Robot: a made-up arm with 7 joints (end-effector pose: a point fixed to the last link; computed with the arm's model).
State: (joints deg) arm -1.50 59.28 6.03 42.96 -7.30 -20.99 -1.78
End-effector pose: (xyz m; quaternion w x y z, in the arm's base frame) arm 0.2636 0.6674 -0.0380 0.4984 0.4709 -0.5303 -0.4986
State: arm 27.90 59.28 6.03 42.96 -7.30 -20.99 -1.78
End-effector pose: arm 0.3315 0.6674 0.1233 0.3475 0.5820 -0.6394 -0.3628
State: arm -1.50 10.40 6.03 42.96 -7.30 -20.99 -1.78
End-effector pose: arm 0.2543 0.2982 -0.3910 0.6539 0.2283 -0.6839 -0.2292
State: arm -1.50 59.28 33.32 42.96 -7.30 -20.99 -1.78
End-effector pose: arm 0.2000 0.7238 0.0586 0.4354 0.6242 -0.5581 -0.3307
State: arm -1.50 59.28 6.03 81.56 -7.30 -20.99 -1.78
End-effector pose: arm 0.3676 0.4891 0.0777 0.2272 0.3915 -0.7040 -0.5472
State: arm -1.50 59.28 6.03 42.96 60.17 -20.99 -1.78
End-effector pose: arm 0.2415 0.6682 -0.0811 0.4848 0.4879 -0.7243 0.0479
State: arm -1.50 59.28 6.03 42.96 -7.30 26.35 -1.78
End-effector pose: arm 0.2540 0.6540 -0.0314 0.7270 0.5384 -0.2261 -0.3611
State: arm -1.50 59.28 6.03 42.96 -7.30 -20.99 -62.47
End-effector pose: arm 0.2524 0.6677 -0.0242 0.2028 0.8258 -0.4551 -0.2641
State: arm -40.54 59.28 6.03 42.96 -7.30 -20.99 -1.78
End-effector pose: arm 0.0702 0.6674 -0.1633 0.6469 0.2772 -0.3333 -0.6273
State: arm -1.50 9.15 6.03 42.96 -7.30 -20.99 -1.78
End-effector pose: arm 0.2542 0.2854 -0.3953 0.6564 0.2214 -0.6863 -0.2215
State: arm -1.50 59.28 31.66 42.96 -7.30 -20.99 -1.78
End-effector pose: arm 0.2053 0.7209 0.0536 0.4399 0.6158 -0.5573 -0.3415
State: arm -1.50 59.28 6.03 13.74 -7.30 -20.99 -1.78
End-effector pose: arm 0.1075 0.7384 -0.0951 0.6679 0.4961 -0.3579 -0.4240
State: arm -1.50 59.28 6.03 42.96 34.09 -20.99 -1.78
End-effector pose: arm 0.2458 0.6731 -0.0625 0.5110 0.5018 -0.6764 -0.1721
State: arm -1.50 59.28 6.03 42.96 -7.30 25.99 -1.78
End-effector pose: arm 0.2541 0.6541 -0.0314 0.7257 0.5383 -0.2287 -0.3624
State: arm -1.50 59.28 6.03 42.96 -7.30 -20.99 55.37
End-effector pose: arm 0.2599 0.6588 -0.0519 0.6529 0.0164 -0.4682 -0.5952
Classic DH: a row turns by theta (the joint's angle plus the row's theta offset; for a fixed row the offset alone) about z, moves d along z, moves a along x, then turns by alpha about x. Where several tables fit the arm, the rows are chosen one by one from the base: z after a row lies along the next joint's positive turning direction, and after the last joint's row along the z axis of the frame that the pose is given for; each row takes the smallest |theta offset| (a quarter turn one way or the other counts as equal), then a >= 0, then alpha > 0; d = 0 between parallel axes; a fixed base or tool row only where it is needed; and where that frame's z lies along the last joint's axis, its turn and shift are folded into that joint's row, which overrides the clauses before.
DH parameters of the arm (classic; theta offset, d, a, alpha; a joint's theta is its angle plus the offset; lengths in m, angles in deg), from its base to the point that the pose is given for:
base (fixed): 0 0.1721 -0.0098 90
joint 1: 90 -0.0943 0.0268 90
joint 2: -90 0.0183 0.0144 -90
joint 3: -90 -0.3582 0.013 90
joint 4: 0 -0.0105 0.0238 -90
joint 5: 0 -0.3524 0.007 -90
joint 6: -90 0.0365 0.0196 90
joint 7: -87.65 0.0318 -0.0048 -59.79
tool (fixed): 67.35 -0.0195 0 0

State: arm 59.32 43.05 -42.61 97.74 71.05 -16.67 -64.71
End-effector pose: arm 0.4602 0.1687 0.2287 0.3296 0.1810 -0.8819 0.2845
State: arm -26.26 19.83 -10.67 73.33 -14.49 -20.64 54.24
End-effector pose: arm 0.1516 0.2327 -0.3503 0.5163 -0.3678 -0.5676 -0.5253
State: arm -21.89 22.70 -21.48 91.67 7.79 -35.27 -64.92
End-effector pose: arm 0.2231 0.1723 -0.2680 0.4300 0.4263 -0.7903 0.0941
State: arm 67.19 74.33 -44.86 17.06 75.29 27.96 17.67
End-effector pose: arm 0.2182 0.7425 0.1795 0.6251 0.3062 -0.6841 0.2180
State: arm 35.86 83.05 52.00 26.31 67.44 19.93 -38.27
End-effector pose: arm 0.0144 0.7776 0.2884 0.2401 0.4393 -0.5325 0.6826
